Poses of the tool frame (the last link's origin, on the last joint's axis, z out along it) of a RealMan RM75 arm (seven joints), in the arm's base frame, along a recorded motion.
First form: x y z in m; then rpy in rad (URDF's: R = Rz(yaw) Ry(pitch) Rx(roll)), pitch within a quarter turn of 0, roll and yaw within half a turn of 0.
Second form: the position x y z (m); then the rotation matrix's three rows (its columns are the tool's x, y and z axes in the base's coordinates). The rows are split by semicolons. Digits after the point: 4 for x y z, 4 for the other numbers.
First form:
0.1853, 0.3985, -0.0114, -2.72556, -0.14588, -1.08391
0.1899, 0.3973, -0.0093, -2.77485, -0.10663, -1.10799
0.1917, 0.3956, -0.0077, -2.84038, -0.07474, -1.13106
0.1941, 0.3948, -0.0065, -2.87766, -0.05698, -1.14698
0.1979, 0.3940, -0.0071, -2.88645, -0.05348, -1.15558
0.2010, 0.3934, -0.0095, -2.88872, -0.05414, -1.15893
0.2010, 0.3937, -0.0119, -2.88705, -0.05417, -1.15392
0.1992, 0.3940, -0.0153, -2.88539, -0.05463, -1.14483
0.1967, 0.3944, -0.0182, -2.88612, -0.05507, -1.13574
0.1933, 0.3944, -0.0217, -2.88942, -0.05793, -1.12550
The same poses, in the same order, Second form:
0.1853, 0.3985, -0.0114; 0.4629, -0.7809, 0.4194; -0.8744, -0.4799, 0.0716; 0.1454, -0.3998, -0.9050
0.1899, 0.3973, -0.0093; 0.4439, -0.8183, 0.3652; -0.8897, -0.4509, 0.0712; 0.1064, -0.3565, -0.9282
0.1917, 0.3956, -0.0077; 0.4245, -0.8547, 0.2988; -0.9023, -0.4266, 0.0618; 0.0747, -0.2959, -0.9523
0.1941, 0.3948, -0.0065; 0.4106, -0.8739, 0.2604; -0.9100, -0.4105, 0.0572; 0.0569, -0.2605, -0.9638
0.1979, 0.3940, -0.0071; 0.4028, -0.8800, 0.2518; -0.9137, -0.4027, 0.0545; 0.0535, -0.2520, -0.9662
0.2010, 0.3934, -0.0095; 0.3997, -0.8818, 0.2502; -0.9150, -0.4000, 0.0521; 0.0541, -0.2498, -0.9668
0.2010, 0.3937, -0.0119; 0.4043, -0.8794, 0.2515; -0.9130, -0.4043, 0.0540; 0.0541, -0.2514, -0.9664
0.1992, 0.3940, -0.0153; 0.4126, -0.8752, 0.2526; -0.9093, -0.4123, 0.0566; 0.0546, -0.2530, -0.9659
0.1967, 0.3944, -0.0182; 0.4208, -0.8716, 0.2516; -0.9055, -0.4204, 0.0582; 0.0550, -0.2523, -0.9661
0.1933, 0.3944, -0.0217; 0.4300, -0.8677, 0.2493; -0.9010, -0.4301, 0.0569; 0.0579, -0.2491, -0.9667

